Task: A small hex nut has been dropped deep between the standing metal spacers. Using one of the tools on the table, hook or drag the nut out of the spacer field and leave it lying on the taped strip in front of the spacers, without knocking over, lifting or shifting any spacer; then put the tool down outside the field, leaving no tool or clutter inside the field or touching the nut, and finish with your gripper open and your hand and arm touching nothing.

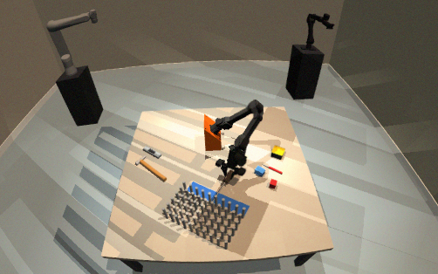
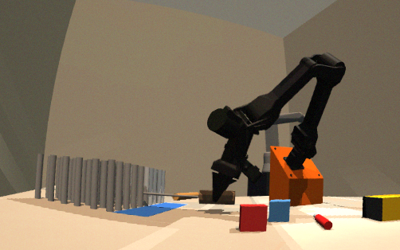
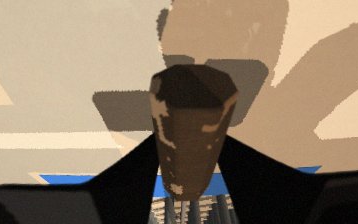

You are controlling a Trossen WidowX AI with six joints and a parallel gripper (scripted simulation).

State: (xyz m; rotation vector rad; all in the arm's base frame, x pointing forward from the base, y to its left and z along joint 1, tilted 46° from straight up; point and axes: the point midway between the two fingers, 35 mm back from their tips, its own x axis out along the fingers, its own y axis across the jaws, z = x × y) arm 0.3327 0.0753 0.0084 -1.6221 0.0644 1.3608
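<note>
Right now my gripper tip is 12 cm short of the blue taped strip, 9 cm to the left of it and 3 cm above it. Also, from my gripper tip: red cube: 9 cm ahead, 27 cm to the left, 1 cm below; then red screwdriver: 6 cm behind, 29 cm to the left, 2 cm below; then blue cube: 3 cm behind, 21 cm to the left, 1 cm below.
</note>
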